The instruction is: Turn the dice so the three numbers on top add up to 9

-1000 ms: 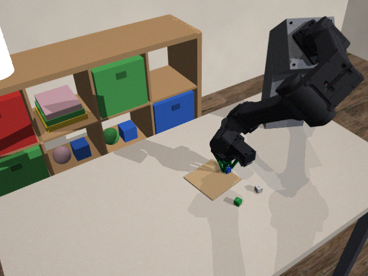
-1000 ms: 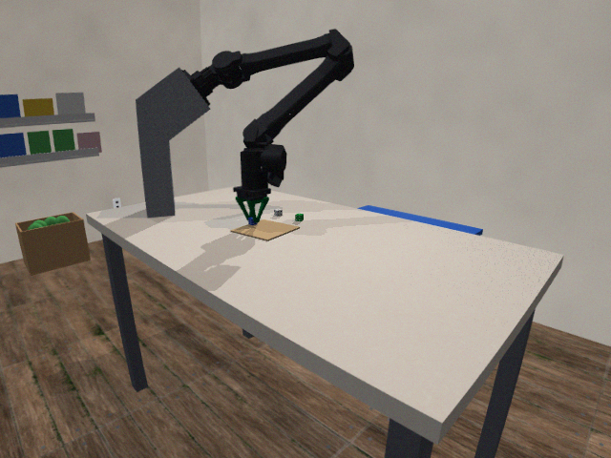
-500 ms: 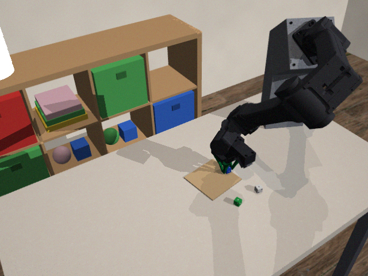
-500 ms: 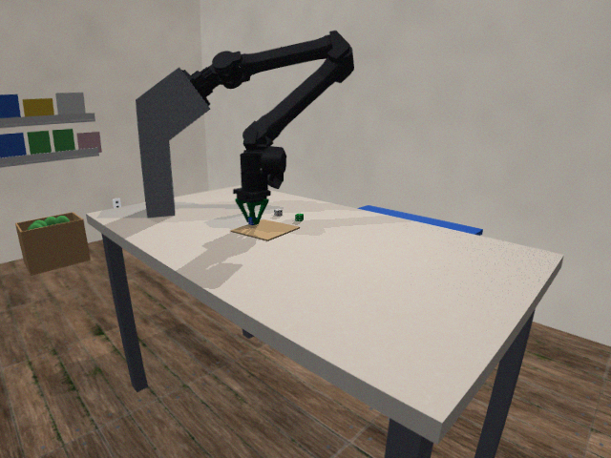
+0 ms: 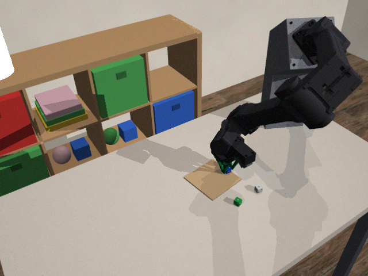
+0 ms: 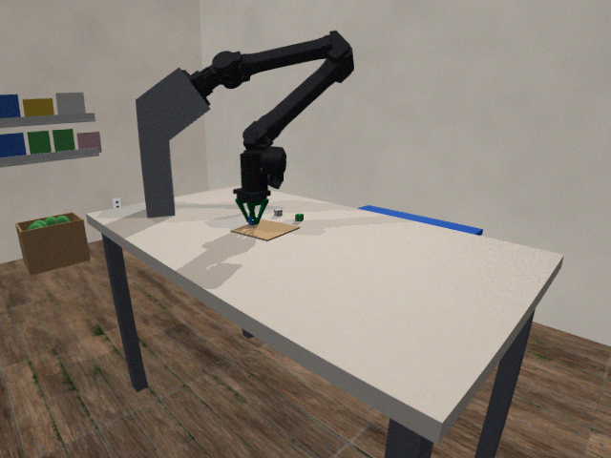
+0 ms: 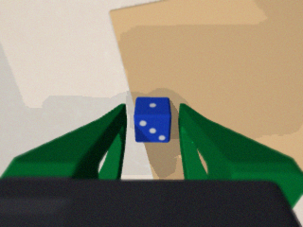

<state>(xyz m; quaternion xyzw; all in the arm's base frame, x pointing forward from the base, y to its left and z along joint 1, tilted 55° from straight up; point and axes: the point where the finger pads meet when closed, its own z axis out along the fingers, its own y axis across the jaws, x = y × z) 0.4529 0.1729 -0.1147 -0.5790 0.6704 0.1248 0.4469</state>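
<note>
Right now my hand is right at the blue die. The rest, counted from my hand: tan mat 60 mm ahead, 10 mm below; green die 140 mm to the left, 50 mm ahead, 10 mm below; white die 120 mm to the left, 40 mm behind, 10 mm below.
</note>
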